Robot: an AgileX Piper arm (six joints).
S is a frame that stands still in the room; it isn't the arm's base.
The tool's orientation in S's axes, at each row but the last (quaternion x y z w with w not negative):
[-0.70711 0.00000 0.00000 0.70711]
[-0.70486 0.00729 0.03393 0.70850]
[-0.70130 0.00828 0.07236 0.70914]
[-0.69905 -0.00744 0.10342 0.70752]
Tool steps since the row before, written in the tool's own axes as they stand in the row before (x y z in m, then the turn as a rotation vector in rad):
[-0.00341 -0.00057 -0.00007 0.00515 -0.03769 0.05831]
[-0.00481 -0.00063 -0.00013 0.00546 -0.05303 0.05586]
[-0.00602 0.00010 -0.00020 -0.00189 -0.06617 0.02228]
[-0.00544 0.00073 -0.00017 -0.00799 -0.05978 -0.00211]
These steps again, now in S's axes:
[-0.00341 -0.00007 0.00057 0.00515 0.05831 0.03769]
[-0.00476 -0.00031 0.00091 0.00645 0.05581 0.05297]
[-0.00595 -0.00075 0.00058 0.00369 0.02163 0.06631]
[-0.00540 -0.00102 0.00000 0.00064 -0.00341 0.06025]

